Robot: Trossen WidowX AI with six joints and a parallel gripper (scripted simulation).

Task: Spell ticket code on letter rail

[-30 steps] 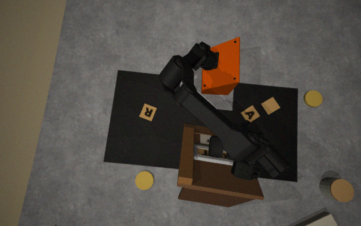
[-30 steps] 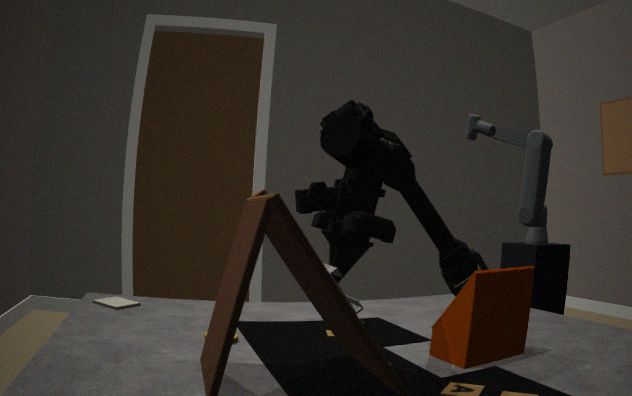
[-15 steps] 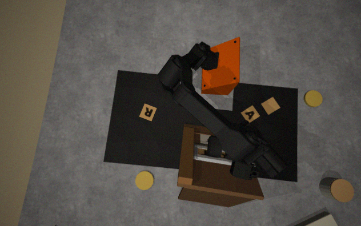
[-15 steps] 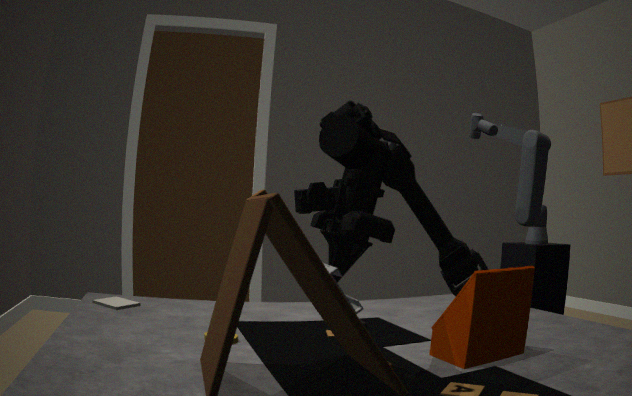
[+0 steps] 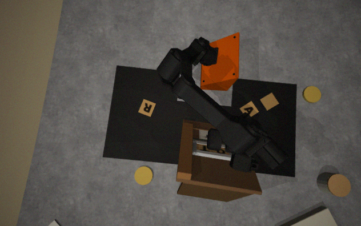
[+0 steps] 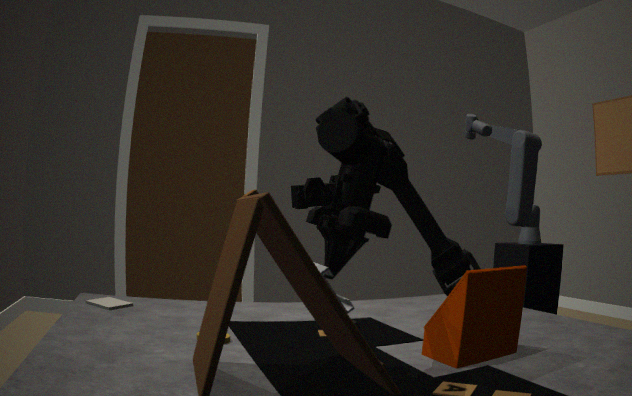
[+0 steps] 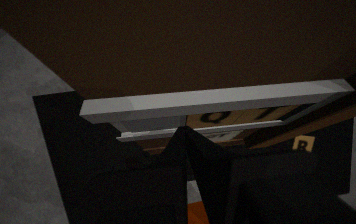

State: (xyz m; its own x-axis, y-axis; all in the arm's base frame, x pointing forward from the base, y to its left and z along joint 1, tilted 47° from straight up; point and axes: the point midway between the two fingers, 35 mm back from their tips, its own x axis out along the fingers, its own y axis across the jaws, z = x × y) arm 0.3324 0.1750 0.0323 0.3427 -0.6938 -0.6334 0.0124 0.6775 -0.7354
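My gripper tip is now 30 mm to the left of the q tile, 10 mm short of it and 10 mm above it. From my gripper tip the other things lie so: black mat 180 mm below, 150 mm behind, 90 mm to the right; then white ticket 90 mm below, 60 mm to the right, 40 mm behind.
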